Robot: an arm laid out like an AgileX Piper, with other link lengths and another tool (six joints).
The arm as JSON. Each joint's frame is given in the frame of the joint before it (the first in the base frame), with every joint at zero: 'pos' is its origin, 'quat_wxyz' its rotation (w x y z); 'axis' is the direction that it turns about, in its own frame. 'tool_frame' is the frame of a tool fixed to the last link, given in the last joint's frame.
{
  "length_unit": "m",
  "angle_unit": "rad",
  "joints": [
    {
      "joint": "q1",
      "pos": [
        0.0,
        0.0,
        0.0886
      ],
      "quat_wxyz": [
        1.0,
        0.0,
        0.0,
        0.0
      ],
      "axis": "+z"
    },
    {
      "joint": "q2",
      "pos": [
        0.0,
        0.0,
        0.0
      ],
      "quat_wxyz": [
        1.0,
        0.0,
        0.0,
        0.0
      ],
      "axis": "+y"
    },
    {
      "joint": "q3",
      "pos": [
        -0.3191,
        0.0,
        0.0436
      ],
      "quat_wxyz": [
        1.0,
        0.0,
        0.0,
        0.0
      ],
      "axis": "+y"
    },
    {
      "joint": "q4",
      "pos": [
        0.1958,
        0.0,
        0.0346
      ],
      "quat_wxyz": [
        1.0,
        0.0,
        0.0,
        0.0
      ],
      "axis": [
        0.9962,
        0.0,
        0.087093
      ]
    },
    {
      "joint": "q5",
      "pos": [
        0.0,
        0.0,
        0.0
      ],
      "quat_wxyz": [
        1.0,
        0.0,
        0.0,
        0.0
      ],
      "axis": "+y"
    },
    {
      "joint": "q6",
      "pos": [
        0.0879,
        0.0,
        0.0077
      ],
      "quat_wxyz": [
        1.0,
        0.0,
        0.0,
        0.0
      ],
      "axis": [
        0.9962,
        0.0,
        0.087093
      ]
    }
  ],
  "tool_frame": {
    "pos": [
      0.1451,
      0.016,
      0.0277
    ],
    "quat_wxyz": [
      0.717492,
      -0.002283,
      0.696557,
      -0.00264
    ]
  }
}
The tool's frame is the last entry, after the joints.
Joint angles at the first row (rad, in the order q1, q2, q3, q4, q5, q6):
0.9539, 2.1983, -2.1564, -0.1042, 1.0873, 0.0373
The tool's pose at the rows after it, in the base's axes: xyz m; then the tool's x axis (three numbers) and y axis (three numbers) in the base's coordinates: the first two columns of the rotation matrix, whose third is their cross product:
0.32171 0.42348 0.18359 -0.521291 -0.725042 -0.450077 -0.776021 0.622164 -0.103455
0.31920 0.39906 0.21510 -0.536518 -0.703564 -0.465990 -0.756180 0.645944 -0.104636
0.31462 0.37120 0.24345 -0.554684 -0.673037 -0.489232 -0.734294 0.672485 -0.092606
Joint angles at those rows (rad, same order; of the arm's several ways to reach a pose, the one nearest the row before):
0.9408, 2.1326, -2.1831, -0.1215, 1.1856, 0.0403
0.9194, 2.0512, -2.1698, -0.1254, 1.2364, 0.0416
0.8882, 1.9519, -2.1111, -0.1157, 1.2508, 0.0431

